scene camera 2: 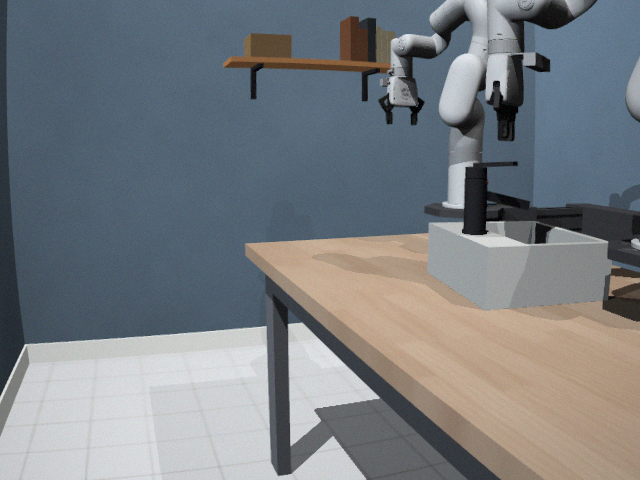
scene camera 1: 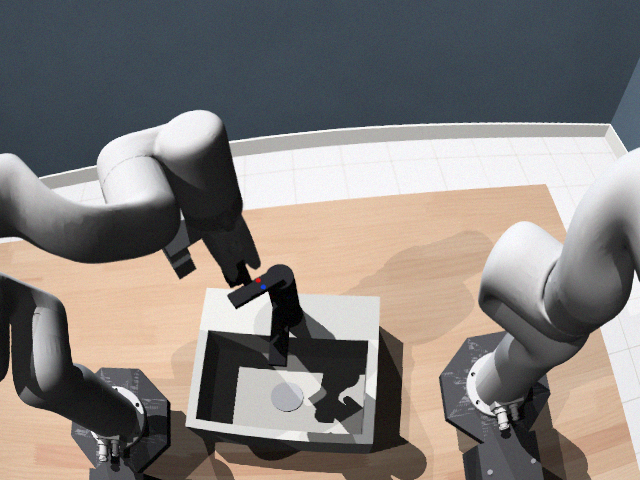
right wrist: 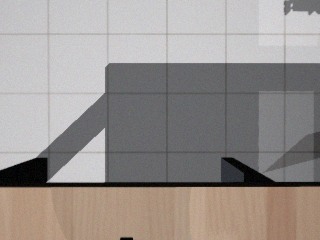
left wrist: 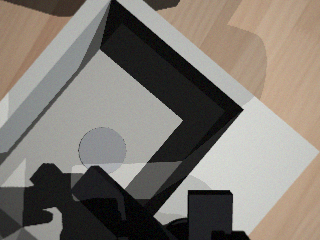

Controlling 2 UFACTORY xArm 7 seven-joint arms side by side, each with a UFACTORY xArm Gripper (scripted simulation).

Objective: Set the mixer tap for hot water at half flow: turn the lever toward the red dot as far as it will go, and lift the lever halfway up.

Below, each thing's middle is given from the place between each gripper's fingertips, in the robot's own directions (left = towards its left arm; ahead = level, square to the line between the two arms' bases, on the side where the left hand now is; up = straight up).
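My left hand (scene camera 2: 505,140) is 10 mm short of the flat lever (scene camera 1: 269,280) and 20 mm to the left of it, and it is 70 mm above it. The black mixer tap (scene camera 1: 283,307) is 20 mm ahead of my left hand, 40 mm to the right of it and 110 mm below it. The sink (scene camera 1: 321,390) I find 80 mm behind my left hand, 40 mm to the right of it and 300 mm below it.
Counted from my right hand (scene camera 2: 401,124), the black mixer tap is 19 cm ahead, 78 cm to the left and 16 cm below. The flat lever is 19 cm ahead of my right hand, 79 cm to the left of it and 11 cm below it, while the sink is 9 cm ahead of my right hand, 78 cm to the left of it and 34 cm below it.
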